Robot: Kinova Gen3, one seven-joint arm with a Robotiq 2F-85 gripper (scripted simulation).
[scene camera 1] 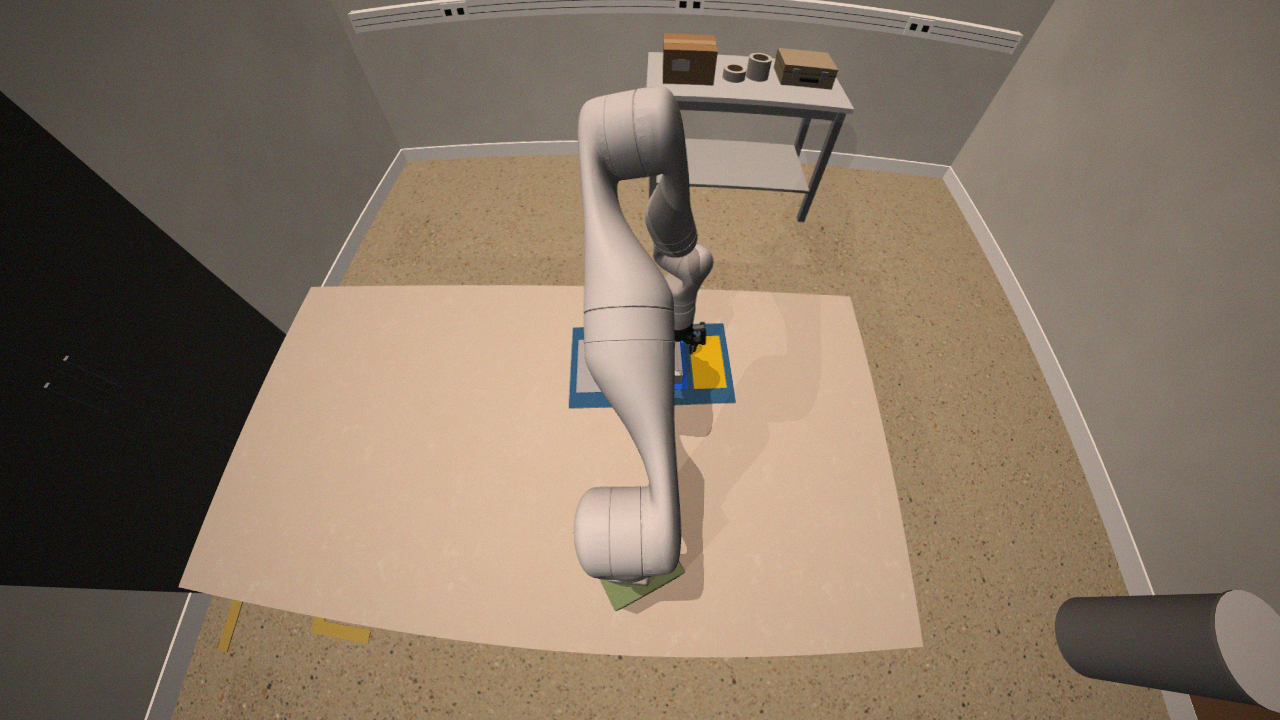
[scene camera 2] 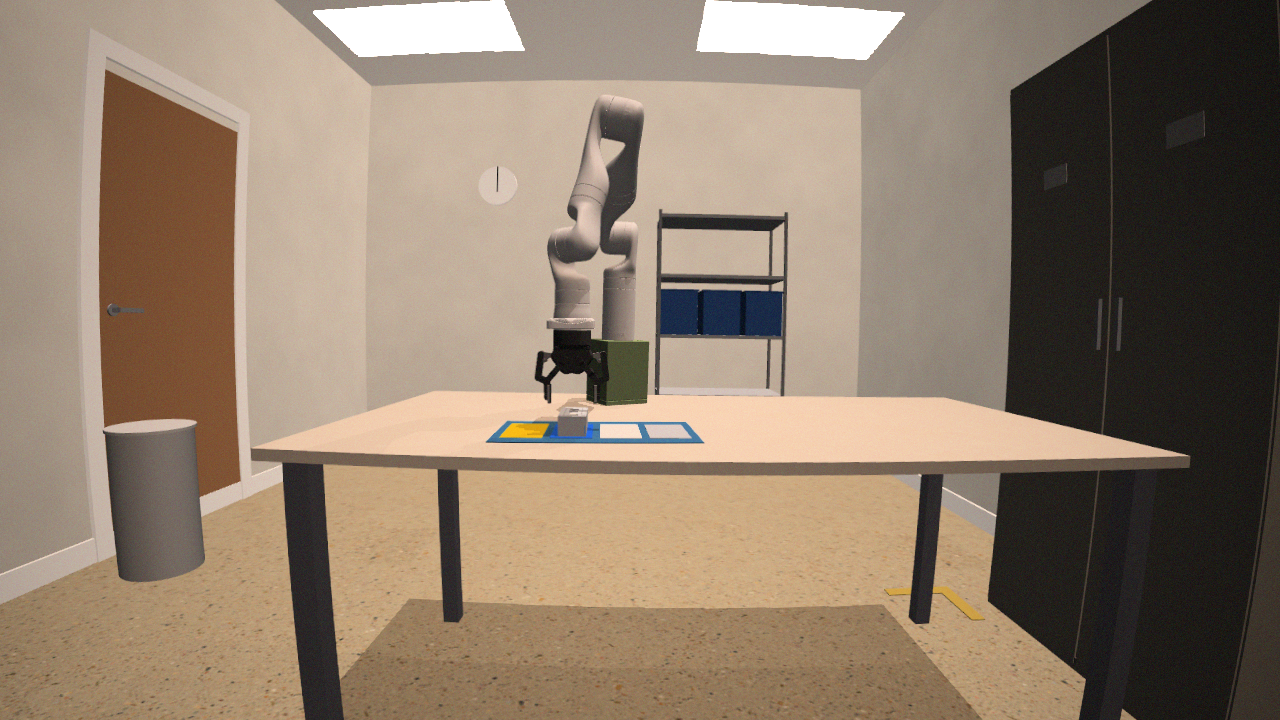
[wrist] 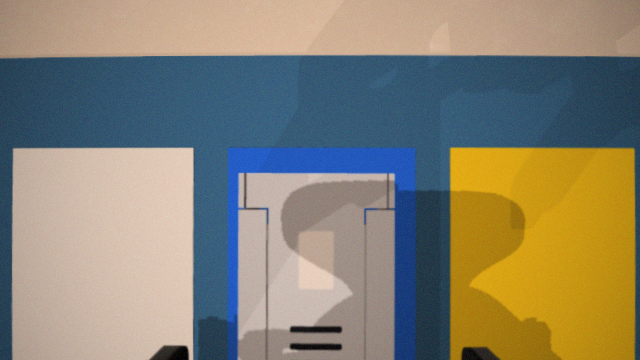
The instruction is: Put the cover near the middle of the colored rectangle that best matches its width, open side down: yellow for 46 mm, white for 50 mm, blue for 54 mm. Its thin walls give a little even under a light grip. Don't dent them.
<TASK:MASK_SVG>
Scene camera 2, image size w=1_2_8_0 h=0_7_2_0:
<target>gripper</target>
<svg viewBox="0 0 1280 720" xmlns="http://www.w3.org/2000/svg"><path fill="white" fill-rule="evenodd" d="M553 330L553 352L539 351L537 354L535 380L544 385L544 399L547 400L547 403L552 402L550 381L559 371L564 374L581 374L585 371L594 382L593 404L597 404L597 400L600 400L600 385L609 380L606 352L592 353L591 330ZM593 358L596 358L597 362L602 364L603 376L598 377L589 366ZM551 358L556 366L547 377L541 376L543 364L548 361L548 358Z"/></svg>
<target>cover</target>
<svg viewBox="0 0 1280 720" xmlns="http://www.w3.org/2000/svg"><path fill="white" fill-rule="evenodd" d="M562 407L558 415L558 436L586 437L588 407Z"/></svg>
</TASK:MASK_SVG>
